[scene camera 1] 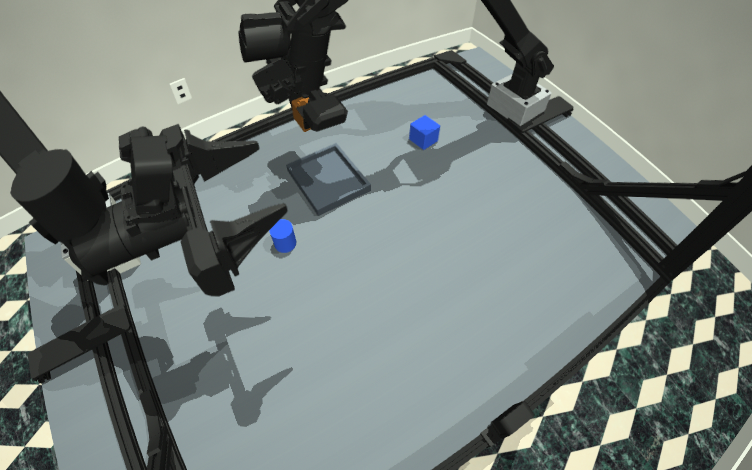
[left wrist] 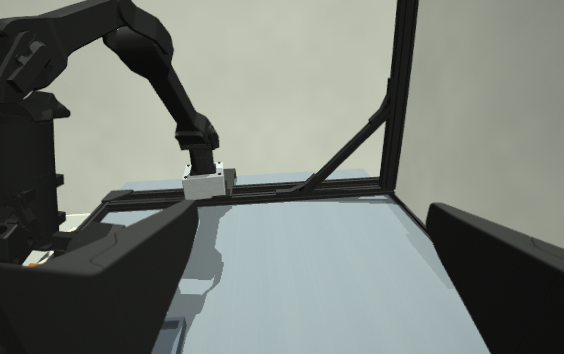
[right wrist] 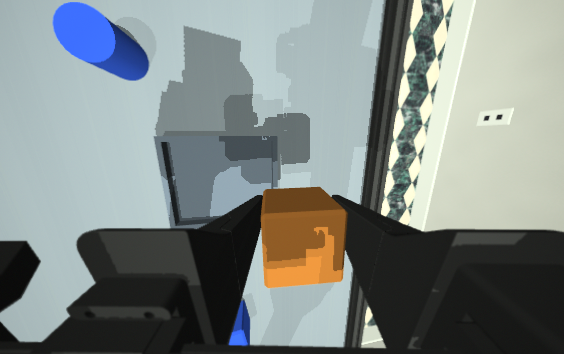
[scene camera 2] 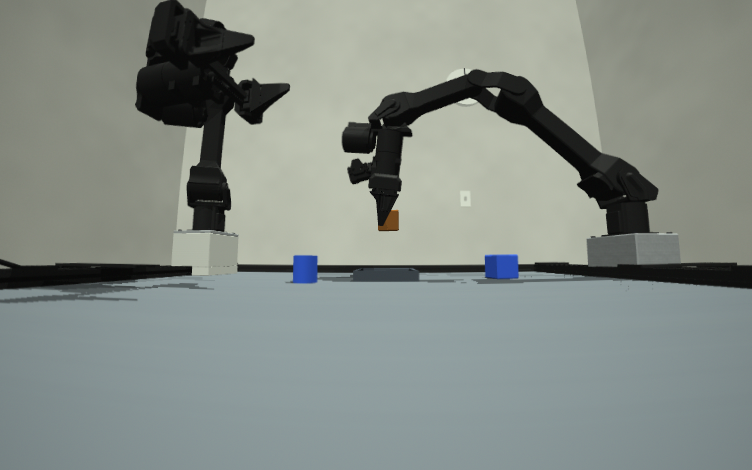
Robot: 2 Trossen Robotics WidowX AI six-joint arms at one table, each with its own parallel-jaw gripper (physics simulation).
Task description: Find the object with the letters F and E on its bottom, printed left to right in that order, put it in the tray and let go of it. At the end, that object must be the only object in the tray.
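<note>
My right gripper is shut on an orange cube and holds it high above the table. No letters show on its visible faces; its underside is hidden. The dark tray looks empty. The cube appears beyond the tray's far edge in scene camera 1 and above the tray in scene camera 2. My left gripper is open and empty, raised at the left.
A blue cylinder stands on the table left of the tray in scene camera 2. A blue cube lies to the tray's right there. A dark frame edges the table.
</note>
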